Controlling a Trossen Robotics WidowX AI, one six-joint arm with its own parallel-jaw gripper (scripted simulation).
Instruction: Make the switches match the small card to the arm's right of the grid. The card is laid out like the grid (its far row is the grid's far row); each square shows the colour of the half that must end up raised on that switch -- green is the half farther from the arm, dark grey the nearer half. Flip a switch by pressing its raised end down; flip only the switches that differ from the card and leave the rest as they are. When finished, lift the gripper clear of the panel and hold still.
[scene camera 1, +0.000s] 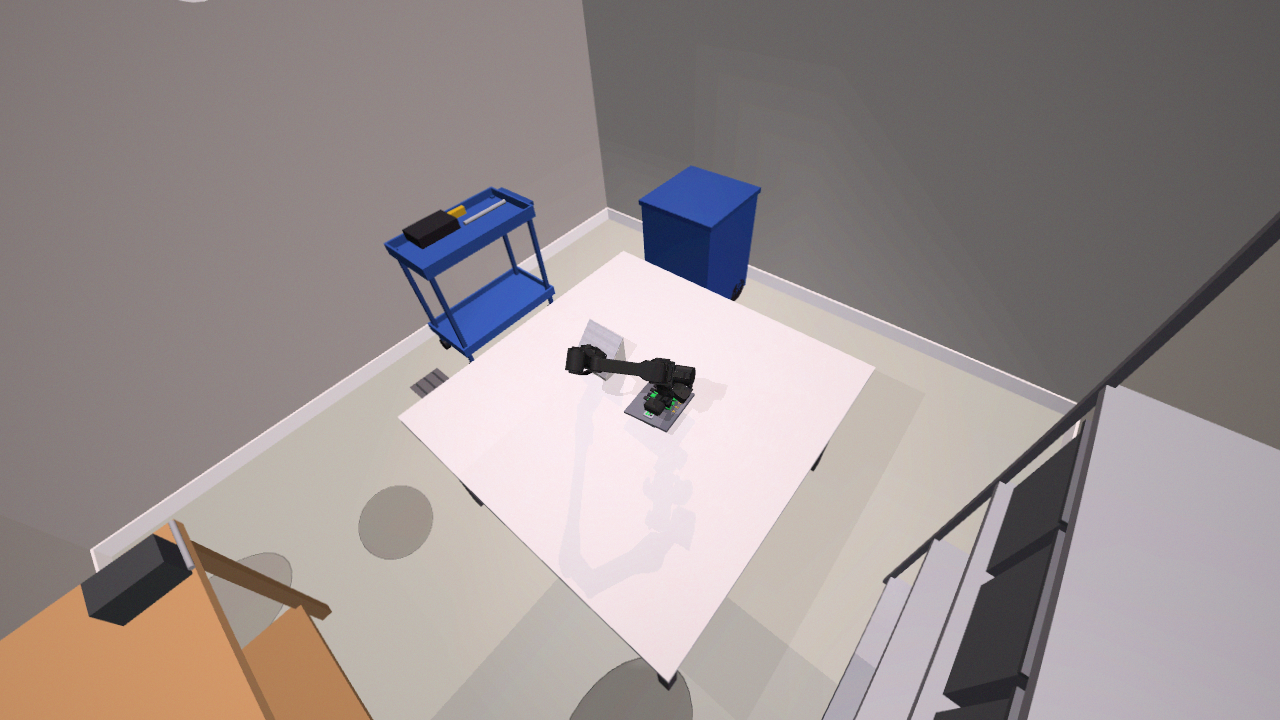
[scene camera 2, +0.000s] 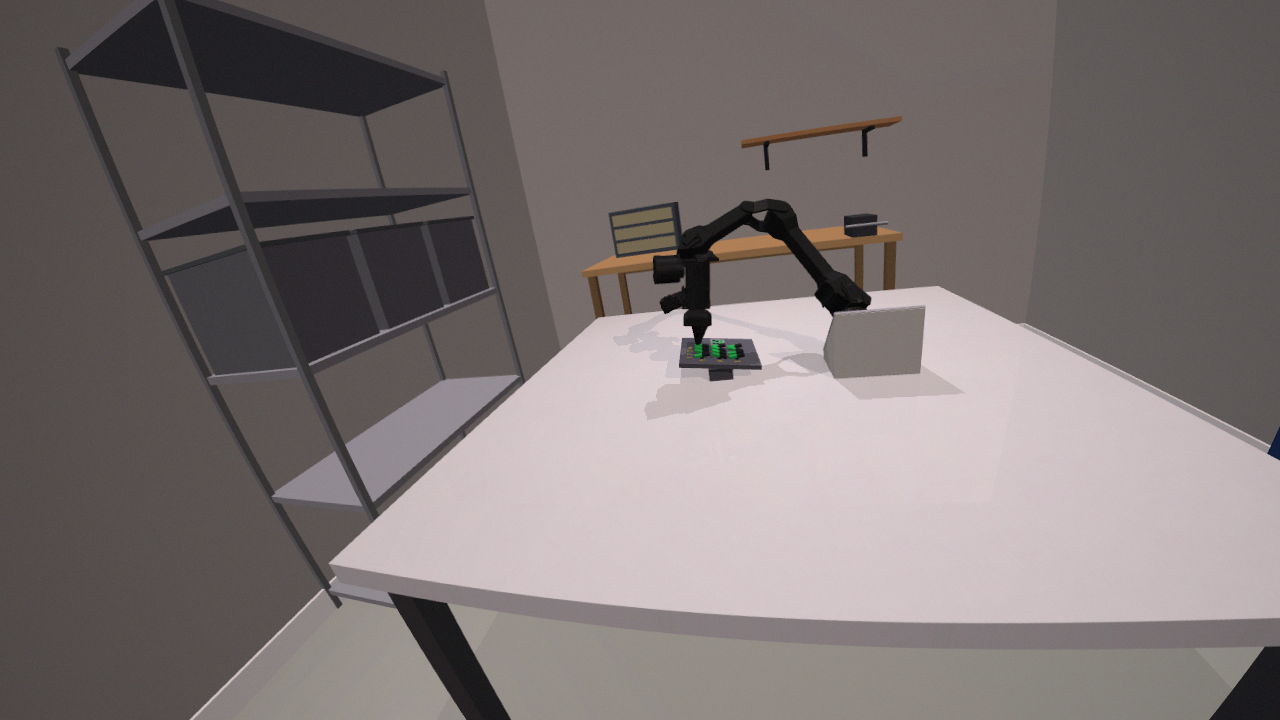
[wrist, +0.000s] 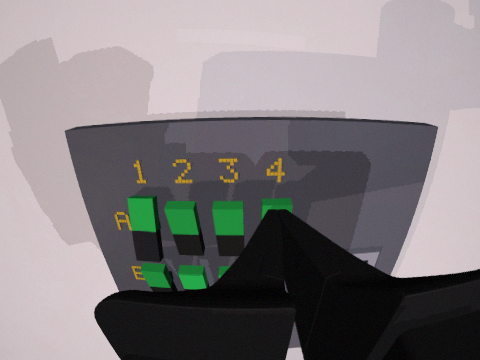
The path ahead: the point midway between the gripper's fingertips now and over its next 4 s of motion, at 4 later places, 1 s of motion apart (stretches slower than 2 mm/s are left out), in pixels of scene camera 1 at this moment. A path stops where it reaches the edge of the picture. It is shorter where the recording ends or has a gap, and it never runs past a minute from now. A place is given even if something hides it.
My gripper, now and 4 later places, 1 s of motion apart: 668, 407; 667, 381; 669, 389; 669, 390; 666, 380
